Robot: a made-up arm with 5 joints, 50 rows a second.
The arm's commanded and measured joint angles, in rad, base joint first. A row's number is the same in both.
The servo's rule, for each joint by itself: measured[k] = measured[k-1] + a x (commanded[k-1-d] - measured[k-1]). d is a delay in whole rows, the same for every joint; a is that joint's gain. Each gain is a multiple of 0.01, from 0.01 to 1. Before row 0 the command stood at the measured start. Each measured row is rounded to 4 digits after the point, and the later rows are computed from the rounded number. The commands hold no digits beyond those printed.
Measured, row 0:
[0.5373 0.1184 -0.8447 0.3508 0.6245]
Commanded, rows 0 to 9:
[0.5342 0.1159 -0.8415 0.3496 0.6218]
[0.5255 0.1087 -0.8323 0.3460 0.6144]
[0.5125 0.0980 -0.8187 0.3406 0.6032]
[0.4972 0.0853 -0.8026 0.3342 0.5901]
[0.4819 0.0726 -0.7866 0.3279 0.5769]
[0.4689 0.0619 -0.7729 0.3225 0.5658]
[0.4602 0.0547 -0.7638 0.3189 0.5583]
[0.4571 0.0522 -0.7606 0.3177 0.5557]
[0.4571 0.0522 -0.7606 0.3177 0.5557]
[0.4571 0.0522 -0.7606 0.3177 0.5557]
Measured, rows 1 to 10:
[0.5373 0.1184 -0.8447 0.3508 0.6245]
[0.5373 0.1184 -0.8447 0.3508 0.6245]
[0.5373 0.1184 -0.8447 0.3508 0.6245]
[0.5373 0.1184 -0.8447 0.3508 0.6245]
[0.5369 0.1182 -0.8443 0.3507 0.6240]
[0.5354 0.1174 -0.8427 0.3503 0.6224]
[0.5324 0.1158 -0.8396 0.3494 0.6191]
[0.5278 0.1134 -0.8348 0.3480 0.6142]
[0.5218 0.1101 -0.8285 0.3462 0.6079]
[0.5149 0.1062 -0.8213 0.3441 0.6007]
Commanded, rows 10 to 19:
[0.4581 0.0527 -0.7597 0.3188 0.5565]
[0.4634 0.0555 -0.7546 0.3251 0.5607]
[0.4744 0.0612 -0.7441 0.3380 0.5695]
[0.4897 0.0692 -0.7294 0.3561 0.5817]
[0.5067 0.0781 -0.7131 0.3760 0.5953]
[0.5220 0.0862 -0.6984 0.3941 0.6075]
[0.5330 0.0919 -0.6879 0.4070 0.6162]
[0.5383 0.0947 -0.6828 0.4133 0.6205]
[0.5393 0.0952 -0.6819 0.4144 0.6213]
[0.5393 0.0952 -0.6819 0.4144 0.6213]
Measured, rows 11 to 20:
[0.5078 0.1021 -0.8138 0.3418 0.5935]
[0.5012 0.0981 -0.8069 0.3396 0.5871]
[0.4955 0.0944 -0.8009 0.3376 0.5818]
[0.4905 0.0910 -0.7957 0.3358 0.5774]
[0.4863 0.0879 -0.7910 0.3343 0.5738]
[0.4833 0.0853 -0.7863 0.3335 0.5716]
[0.4821 0.0834 -0.7808 0.3339 0.5712]
[0.4831 0.0823 -0.7741 0.3359 0.5730]
[0.4862 0.0820 -0.7662 0.3395 0.5768]
[0.4909 0.0823 -0.7574 0.3444 0.5820]

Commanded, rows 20 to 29:
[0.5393 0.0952 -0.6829 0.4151 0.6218]
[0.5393 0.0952 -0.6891 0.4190 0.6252]
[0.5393 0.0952 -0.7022 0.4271 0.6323]
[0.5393 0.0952 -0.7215 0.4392 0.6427]
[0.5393 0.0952 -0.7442 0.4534 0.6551]
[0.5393 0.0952 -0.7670 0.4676 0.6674]
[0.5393 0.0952 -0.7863 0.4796 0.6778]
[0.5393 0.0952 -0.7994 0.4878 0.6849]
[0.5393 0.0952 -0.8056 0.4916 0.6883]
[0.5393 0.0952 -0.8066 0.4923 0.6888]
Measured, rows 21 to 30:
[0.4964 0.0831 -0.7484 0.3500 0.5878]
[0.5018 0.0840 -0.7399 0.3557 0.5934]
[0.5067 0.0849 -0.7324 0.3610 0.5981]
[0.5109 0.0857 -0.7258 0.3658 0.6020]
[0.5146 0.0865 -0.7202 0.3702 0.6054]
[0.5178 0.0872 -0.7162 0.3746 0.6088]
[0.5206 0.0878 -0.7144 0.3793 0.6128]
[0.5230 0.0884 -0.7153 0.3847 0.6179]
[0.5251 0.0889 -0.7191 0.3909 0.6242]
[0.5269 0.0894 -0.7253 0.3978 0.6315]

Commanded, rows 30 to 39:
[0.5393 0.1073 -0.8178 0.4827 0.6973]
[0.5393 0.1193 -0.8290 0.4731 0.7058]
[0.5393 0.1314 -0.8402 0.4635 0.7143]
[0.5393 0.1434 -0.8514 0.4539 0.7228]
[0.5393 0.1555 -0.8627 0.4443 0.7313]
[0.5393 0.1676 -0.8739 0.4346 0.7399]
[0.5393 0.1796 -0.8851 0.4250 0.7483]
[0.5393 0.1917 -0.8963 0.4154 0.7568]
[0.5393 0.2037 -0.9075 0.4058 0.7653]
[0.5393 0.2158 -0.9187 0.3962 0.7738]
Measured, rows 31 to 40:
[0.5285 0.0899 -0.7332 0.4052 0.6394]
[0.5299 0.0903 -0.7418 0.4126 0.6471]
[0.5311 0.0907 -0.7501 0.4197 0.6541]
[0.5322 0.0911 -0.7574 0.4262 0.6600]
[0.5331 0.0924 -0.7653 0.4313 0.6663]
[0.5339 0.0946 -0.7736 0.4351 0.6730]
[0.5346 0.0975 -0.7823 0.4377 0.6800]
[0.5352 0.1012 -0.7913 0.4392 0.6873]
[0.5357 0.1055 -0.8006 0.4397 0.6948]
[0.5362 0.1105 -0.8101 0.4392 0.7025]

